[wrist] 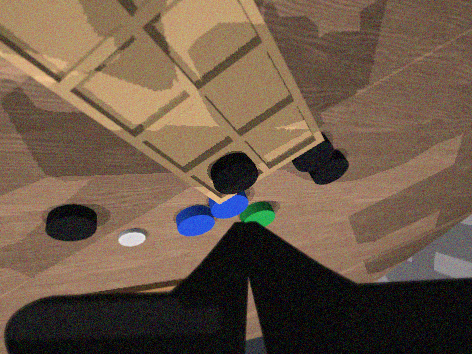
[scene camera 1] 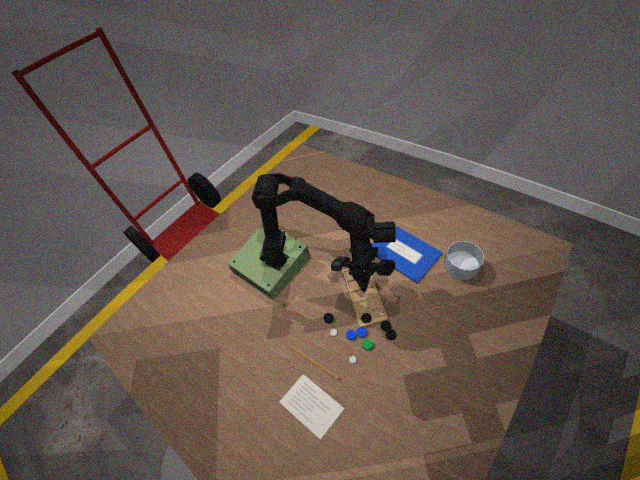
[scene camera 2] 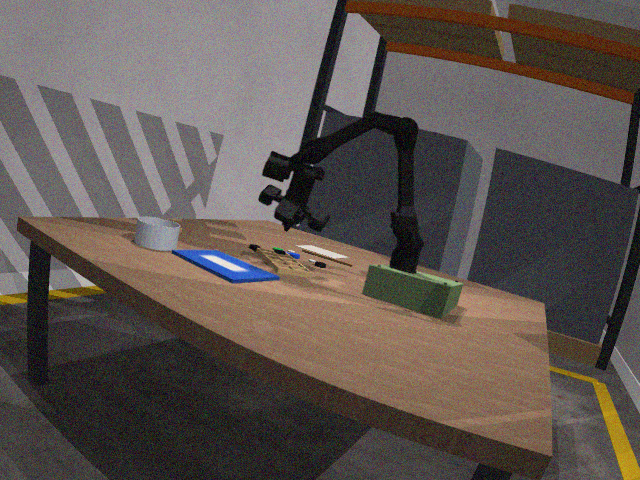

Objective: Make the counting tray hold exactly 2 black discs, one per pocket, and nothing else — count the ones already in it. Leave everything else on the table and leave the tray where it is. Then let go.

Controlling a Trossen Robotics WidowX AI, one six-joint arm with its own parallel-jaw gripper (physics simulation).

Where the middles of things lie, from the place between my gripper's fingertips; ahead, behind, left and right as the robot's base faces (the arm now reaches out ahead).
Labels:
Now: hand 20 mm past the tan counting tray (scene camera 1: 369, 302), 30 mm to the right of it and 80 mm above it. From my hand the other things lie so: grey bowl (scene camera 2: 154, 233) 230 mm ahead, 290 mm to the left, 60 mm below.

